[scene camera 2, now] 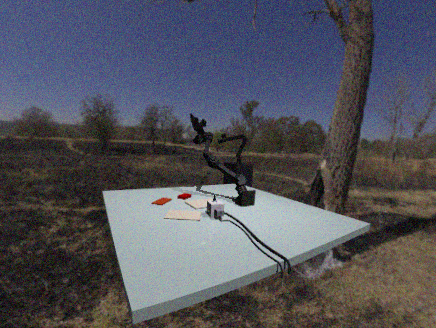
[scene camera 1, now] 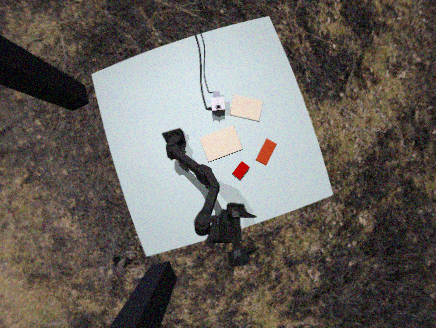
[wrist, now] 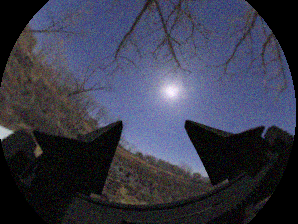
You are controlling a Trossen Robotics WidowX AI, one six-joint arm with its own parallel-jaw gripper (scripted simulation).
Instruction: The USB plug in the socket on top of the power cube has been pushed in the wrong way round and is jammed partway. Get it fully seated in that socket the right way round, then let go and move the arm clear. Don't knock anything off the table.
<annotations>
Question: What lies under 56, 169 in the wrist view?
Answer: My gripper.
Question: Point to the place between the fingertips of my gripper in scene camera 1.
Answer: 257, 231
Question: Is my gripper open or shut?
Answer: Open.
</annotations>
